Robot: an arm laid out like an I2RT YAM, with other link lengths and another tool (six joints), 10 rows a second.
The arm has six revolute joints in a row. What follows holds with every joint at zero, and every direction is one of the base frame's.
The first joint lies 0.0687 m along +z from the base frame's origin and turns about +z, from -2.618 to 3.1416 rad.
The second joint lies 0.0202 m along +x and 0.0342 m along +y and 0.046 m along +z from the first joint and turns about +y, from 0 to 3.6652 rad.
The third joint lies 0.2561 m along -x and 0.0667 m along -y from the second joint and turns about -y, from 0 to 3.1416 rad.
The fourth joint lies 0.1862 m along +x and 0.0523 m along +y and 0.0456 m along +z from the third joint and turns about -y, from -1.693 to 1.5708 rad.
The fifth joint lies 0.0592 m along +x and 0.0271 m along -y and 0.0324 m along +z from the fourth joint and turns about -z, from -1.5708 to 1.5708 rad.
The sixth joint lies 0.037 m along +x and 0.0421 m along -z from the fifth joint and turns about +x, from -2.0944 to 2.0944 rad.
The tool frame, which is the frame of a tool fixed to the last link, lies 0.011 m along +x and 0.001 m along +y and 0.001 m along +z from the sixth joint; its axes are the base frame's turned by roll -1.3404, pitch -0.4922 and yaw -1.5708 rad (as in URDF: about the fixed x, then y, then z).
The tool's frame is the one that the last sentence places.
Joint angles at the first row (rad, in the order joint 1, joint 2, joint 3, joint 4, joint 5, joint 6):
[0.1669, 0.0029, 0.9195, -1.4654, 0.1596, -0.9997]
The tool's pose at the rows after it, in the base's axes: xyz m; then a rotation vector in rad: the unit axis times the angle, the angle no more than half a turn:
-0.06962, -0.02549, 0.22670, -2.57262, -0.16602, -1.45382
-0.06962, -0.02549, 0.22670, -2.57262, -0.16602, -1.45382
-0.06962, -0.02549, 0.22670, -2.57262, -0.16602, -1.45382
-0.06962, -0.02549, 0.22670, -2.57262, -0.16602, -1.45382
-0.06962, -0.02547, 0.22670, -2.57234, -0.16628, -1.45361
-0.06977, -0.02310, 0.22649, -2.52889, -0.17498, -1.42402
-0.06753, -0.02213, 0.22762, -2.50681, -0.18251, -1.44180
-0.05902, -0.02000, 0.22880, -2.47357, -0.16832, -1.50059
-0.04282, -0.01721, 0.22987, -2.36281, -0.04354, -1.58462
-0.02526, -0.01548, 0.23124, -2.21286, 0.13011, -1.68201
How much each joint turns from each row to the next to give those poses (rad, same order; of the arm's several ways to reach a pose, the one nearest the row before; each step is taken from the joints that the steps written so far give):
[0.0000, 0.0000, 0.0001, -0.0001, 0.0001, 0.0001]
[0.0000, 0.0000, 0.0000, 0.0000, 0.0000, 0.0000]
[0.0000, 0.0000, 0.0000, 0.0000, 0.0000, 0.0000]
[0.0000, 0.0000, 0.0000, 0.0000, 0.0000, 0.0000]
[0.0000, 0.0000, 0.0000, 0.0000, -0.0004, 0.0000]
[0.0000, -0.0001, -0.0004, -0.0003, -0.0493, 0.0182]
[-0.0011, 0.0000, -0.0065, 0.0255, -0.0106, -0.0007]
[-0.0111, 0.0001, -0.0351, 0.0805, -0.0004, 0.0027]
[-0.0077, 0.0000, -0.0714, 0.1515, 0.0022, 0.0968]
[-0.0098, 0.0000, -0.0816, 0.1804, 0.0238, 0.1336]

